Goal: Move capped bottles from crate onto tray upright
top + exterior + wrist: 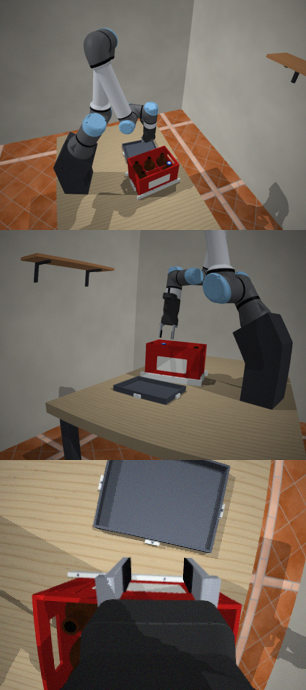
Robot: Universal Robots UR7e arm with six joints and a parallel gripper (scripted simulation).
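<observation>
My gripper is now 15 cm above the red crate, 14 cm to the left of it and 1 cm short of it. The rest, counted from my hand: dark grey tray: 22 cm below, 14 cm to the left, 2 cm behind.
</observation>
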